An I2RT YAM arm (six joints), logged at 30 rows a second.
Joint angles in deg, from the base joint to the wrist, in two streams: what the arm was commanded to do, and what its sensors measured. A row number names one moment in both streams.
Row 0, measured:
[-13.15, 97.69, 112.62, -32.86, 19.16, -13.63]
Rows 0 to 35, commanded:
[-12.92, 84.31, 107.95, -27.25, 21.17, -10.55]
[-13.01, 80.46, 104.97, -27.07, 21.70, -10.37]
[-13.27, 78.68, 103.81, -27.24, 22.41, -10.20]
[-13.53, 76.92, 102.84, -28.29, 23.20, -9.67]
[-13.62, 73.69, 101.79, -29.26, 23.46, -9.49]
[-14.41, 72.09, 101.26, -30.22, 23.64, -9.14]
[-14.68, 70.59, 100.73, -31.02, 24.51, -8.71]
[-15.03, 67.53, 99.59, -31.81, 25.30, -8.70]
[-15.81, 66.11, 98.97, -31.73, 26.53, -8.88]
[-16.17, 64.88, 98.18, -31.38, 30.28, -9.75]
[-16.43, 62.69, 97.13, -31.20, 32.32, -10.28]
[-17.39, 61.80, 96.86, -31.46, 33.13, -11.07]
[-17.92, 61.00, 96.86, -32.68, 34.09, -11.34]
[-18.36, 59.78, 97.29, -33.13, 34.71, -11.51]
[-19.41, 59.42, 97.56, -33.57, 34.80, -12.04]
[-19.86, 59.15, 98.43, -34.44, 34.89, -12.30]
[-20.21, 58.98, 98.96, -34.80, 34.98, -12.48]
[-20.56, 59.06, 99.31, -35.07, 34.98, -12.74]
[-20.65, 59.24, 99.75, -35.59, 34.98, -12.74]
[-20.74, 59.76, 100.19, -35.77, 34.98, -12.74]
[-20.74, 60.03, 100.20, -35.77, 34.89, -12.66]
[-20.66, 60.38, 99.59, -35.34, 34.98, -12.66]
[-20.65, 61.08, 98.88, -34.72, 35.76, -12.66]
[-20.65, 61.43, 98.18, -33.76, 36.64, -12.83]
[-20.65, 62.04, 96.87, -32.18, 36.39, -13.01]
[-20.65, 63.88, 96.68, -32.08, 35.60, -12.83]
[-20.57, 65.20, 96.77, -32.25, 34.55, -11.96]
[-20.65, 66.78, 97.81, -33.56, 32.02, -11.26]
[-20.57, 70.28, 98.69, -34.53, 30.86, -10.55]
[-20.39, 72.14, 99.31, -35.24, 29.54, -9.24]
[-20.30, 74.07, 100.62, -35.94, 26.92, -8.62]
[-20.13, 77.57, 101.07, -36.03, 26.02, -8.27]
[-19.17, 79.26, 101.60, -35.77, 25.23, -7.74]
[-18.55, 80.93, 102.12, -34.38, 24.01, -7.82]
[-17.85, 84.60, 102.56, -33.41, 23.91, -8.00]
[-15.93, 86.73, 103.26, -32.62, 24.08, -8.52]
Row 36, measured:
[-18.98, 82.04, 100.75, -35.07, 28.36, -9.58]
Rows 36 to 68, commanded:
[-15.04, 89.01, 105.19, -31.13, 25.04, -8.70]
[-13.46, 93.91, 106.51, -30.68, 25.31, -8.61]
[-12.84, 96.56, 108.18, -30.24, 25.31, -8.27]
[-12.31, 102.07, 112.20, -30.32, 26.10, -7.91]
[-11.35, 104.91, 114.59, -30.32, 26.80, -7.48]
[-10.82, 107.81, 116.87, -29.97, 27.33, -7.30]
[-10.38, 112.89, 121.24, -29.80, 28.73, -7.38]
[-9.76, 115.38, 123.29, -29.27, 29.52, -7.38]
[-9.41, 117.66, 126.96, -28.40, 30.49, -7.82]
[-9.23, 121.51, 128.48, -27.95, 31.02, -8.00]
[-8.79, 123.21, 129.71, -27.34, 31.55, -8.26]
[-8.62, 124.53, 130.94, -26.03, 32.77, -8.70]
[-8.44, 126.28, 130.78, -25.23, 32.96, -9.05]
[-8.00, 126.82, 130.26, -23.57, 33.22, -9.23]
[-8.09, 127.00, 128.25, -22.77, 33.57, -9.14]
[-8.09, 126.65, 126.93, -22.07, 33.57, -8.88]
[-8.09, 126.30, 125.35, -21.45, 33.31, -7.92]
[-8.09, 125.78, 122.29, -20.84, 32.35, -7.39]
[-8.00, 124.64, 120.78, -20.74, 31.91, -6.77]
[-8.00, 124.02, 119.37, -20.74, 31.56, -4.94]
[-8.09, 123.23, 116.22, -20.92, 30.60, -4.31]
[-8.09, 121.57, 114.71, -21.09, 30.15, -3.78]
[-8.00, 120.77, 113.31, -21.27, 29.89, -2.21]
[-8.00, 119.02, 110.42, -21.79, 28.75, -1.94]
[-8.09, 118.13, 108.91, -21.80, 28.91, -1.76]
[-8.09, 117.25, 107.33, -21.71, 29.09, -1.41]
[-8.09, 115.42, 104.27, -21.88, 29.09, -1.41]
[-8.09, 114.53, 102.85, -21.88, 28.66, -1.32]
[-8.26, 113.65, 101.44, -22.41, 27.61, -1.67]
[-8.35, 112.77, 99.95, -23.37, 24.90, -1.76]
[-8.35, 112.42, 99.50, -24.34, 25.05, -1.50]
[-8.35, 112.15, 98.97, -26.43, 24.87, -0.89]
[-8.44, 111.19, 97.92, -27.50, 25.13, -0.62]
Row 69, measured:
[-9.17, 116.88, 99.35, -26.48, 29.39, -3.38]
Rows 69 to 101, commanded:
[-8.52, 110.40, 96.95, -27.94, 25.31, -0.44]
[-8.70, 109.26, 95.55, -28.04, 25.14, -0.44]
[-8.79, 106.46, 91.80, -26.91, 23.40, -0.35]
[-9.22, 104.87, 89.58, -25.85, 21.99, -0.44]
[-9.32, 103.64, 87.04, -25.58, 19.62, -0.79]
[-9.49, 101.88, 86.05, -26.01, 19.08, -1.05]
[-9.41, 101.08, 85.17, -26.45, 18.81, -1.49]
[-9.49, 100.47, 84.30, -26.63, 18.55, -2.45]
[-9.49, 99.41, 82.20, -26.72, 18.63, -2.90]
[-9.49, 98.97, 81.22, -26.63, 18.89, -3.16]
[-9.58, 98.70, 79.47, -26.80, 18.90, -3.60]
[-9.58, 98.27, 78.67, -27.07, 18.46, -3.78]
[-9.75, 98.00, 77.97, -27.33, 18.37, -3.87]
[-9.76, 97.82, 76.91, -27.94, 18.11, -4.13]
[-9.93, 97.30, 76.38, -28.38, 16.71, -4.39]
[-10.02, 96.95, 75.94, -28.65, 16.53, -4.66]
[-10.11, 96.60, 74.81, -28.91, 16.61, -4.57]
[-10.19, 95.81, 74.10, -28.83, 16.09, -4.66]
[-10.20, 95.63, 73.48, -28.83, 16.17, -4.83]
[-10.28, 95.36, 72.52, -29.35, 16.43, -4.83]
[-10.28, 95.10, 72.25, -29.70, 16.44, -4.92]
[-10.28, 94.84, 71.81, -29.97, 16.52, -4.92]
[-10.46, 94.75, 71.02, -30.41, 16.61, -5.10]
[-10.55, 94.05, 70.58, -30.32, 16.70, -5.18]
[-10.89, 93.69, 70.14, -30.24, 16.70, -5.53]
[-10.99, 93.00, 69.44, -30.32, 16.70, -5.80]
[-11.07, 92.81, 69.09, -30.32, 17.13, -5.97]
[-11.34, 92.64, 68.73, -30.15, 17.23, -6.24]
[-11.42, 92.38, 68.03, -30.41, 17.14, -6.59]
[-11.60, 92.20, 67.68, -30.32, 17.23, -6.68]
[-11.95, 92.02, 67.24, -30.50, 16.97, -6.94]
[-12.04, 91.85, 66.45, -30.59, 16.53, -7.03]
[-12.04, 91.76, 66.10, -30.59, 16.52, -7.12]
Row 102, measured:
[-12.51, 94.15, 67.48, -30.81, 21.08, -6.98]
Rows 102 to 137, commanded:
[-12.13, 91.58, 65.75, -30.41, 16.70, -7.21]
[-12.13, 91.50, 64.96, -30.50, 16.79, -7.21]
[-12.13, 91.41, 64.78, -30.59, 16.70, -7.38]
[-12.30, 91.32, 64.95, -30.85, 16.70, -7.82]
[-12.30, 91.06, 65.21, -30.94, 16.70, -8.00]
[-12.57, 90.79, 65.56, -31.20, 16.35, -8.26]
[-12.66, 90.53, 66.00, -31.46, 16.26, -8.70]
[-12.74, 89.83, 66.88, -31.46, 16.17, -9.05]
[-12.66, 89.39, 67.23, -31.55, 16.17, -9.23]
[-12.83, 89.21, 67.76, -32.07, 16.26, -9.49]
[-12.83, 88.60, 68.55, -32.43, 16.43, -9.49]
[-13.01, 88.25, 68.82, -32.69, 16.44, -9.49]
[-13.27, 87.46, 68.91, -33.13, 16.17, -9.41]
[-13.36, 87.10, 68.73, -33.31, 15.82, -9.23]
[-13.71, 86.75, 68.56, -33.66, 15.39, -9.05]
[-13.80, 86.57, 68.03, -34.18, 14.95, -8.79]
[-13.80, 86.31, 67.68, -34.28, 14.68, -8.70]
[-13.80, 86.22, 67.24, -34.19, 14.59, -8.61]
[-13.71, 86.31, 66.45, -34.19, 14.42, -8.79]
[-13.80, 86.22, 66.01, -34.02, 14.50, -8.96]
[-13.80, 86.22, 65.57, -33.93, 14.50, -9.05]
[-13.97, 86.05, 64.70, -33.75, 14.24, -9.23]
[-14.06, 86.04, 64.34, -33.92, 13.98, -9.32]
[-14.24, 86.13, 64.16, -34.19, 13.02, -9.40]
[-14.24, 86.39, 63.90, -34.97, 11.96, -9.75]
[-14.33, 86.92, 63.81, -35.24, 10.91, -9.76]
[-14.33, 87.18, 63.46, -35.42, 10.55, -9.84]
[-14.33, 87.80, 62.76, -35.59, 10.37, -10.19]
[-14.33, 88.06, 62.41, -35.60, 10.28, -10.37]
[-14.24, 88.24, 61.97, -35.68, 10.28, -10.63]
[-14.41, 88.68, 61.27, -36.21, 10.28, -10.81]
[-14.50, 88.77, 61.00, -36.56, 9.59, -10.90]
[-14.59, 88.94, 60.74, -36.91, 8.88, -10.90]
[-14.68, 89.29, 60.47, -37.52, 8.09, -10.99]
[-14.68, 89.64, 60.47, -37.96, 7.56, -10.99]
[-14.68, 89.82, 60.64, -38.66, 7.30, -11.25]
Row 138, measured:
[-15.03, 89.08, 60.86, -37.06, 12.14, -10.92]
